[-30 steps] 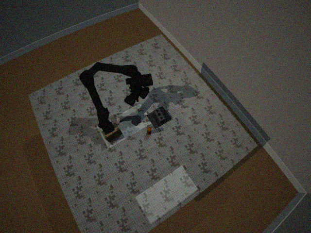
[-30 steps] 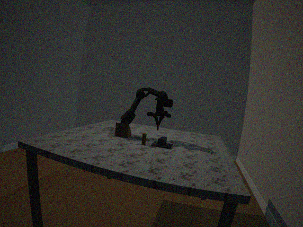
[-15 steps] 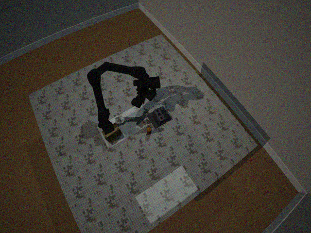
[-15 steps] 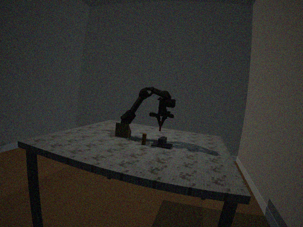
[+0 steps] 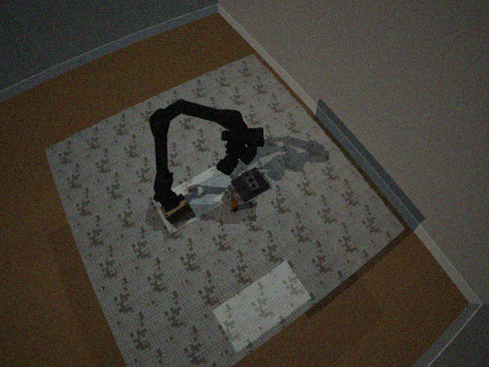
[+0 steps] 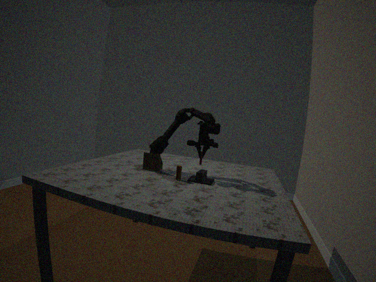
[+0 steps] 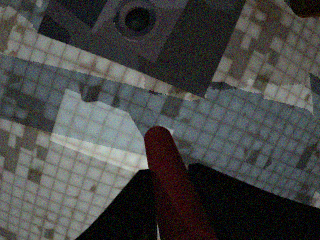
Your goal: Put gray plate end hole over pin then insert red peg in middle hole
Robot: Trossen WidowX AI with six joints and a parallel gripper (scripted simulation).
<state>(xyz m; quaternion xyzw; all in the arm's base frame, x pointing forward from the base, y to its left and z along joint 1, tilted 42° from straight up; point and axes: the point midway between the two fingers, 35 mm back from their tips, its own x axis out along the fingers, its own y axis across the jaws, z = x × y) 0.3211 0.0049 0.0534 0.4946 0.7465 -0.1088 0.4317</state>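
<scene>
Right now my gripper tip is 40 mm short of the gray plate, 80 mm to the left of it and 80 mm above it. The rest, counted from my gripper tip: dark base 40 mm ahead, 60 mm to the right, 110 mm below; red peg right at my gripper tip; short orange cylinder 80 mm behind, 150 mm to the right, 80 mm below.
</scene>
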